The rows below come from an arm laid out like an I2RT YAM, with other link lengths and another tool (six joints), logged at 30 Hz.
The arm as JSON. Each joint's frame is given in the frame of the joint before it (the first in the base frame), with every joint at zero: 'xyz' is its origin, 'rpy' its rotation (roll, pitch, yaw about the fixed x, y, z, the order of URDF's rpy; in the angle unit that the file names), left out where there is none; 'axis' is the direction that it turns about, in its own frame. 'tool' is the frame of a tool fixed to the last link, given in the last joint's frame.
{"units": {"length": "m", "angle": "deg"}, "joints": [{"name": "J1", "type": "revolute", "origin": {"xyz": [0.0, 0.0, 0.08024]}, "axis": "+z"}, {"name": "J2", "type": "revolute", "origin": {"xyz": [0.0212, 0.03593, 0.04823], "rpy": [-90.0, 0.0, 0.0]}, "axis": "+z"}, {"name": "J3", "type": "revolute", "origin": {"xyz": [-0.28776, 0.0, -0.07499], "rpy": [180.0, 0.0, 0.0]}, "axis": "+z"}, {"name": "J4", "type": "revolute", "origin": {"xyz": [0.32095, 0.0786, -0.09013]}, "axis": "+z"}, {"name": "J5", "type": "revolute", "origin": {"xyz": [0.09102, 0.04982, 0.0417], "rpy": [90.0, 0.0, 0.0]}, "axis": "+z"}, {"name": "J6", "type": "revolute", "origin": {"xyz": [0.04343, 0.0, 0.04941], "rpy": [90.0, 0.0, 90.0]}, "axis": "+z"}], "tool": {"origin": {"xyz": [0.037, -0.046, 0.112], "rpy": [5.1, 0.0, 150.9]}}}
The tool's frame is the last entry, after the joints.
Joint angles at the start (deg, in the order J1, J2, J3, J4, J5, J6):
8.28, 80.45, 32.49, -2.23, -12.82, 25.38
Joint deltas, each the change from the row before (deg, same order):
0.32, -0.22, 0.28, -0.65, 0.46, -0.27
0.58, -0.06, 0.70, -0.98, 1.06, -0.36
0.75, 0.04, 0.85, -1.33, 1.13, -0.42
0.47, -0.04, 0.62, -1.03, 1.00, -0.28
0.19, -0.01, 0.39, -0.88, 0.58, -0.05
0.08, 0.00, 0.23, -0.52, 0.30, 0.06
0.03, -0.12, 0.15, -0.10, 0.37, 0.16
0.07, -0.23, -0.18, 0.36, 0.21, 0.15
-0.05, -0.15, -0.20, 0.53, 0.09, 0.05
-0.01, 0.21, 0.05, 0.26, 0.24, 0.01
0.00, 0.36, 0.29, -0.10, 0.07, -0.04
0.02, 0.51, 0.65, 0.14, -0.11, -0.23
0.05, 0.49, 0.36, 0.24, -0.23, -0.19
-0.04, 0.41, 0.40, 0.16, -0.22, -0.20
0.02, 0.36, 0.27, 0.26, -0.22, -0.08
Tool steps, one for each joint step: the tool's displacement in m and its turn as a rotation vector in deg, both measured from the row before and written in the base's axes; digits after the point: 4 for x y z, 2 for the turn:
0.0000, 0.0012, 0.0020, -0.53, 0.01, 0.23
0.0013, 0.0017, 0.0034, -1.05, -0.02, 0.18
0.0008, 0.0028, 0.0030, -1.19, 0.25, 0.36
0.0005, 0.0010, 0.0026, -0.99, 0.15, 0.06
-0.0004, -0.0003, 0.0007, -0.56, 0.38, -0.13
-0.0003, -0.0003, 0.0003, -0.25, 0.26, -0.15
0.0007, -0.0008, 0.0018, -0.16, -0.18, -0.32
0.0002, -0.0001, 0.0013, 0.00, -0.40, -0.18
0.0006, -0.0005, 0.0011, 0.05, -0.47, -0.14
0.0009, -0.0006, -0.0002, -0.16, -0.13, -0.17
0.0011, 0.0000, -0.0005, -0.11, 0.15, -0.01
0.0038, 0.0013, 0.0021, 0.00, -0.31, 0.27
0.0024, 0.0016, 0.0001, 0.08, -0.12, 0.34
0.0025, 0.0009, 0.0008, 0.08, -0.17, 0.25
0.0020, 0.0012, 0.0003, 0.15, -0.16, 0.22

